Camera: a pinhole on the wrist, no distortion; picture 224 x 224 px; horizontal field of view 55.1 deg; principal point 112.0 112.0 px. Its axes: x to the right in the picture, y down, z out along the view. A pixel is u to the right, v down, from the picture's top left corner.
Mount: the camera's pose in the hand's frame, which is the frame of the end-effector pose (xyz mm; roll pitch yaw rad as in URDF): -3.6 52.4 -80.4 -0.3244 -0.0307 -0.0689
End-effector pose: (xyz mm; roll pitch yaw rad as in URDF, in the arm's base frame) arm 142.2 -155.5 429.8 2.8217 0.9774 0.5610
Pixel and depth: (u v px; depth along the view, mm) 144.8 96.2 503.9
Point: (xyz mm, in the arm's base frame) 94.4 -532.5 186.6
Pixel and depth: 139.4 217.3 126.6
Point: 249.0 -264.6 432.0
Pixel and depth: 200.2 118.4 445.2
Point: 196.2 -467.3 135.7
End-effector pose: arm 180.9 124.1 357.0 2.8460 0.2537 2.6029
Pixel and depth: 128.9 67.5 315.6
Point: 293.1 238.7 156.4
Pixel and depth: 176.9 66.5 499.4
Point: 265.2 333.5 -47.5
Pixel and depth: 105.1 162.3 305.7
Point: 349.1 330.3 248.9
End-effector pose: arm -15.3 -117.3 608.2 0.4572 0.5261 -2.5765
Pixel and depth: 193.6 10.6 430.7
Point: -367.6 -118.8 840.6
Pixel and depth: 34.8 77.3 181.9
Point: 1.9 -147.3 754.9
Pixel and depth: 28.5 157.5 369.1
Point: 16.0 -242.2 963.5
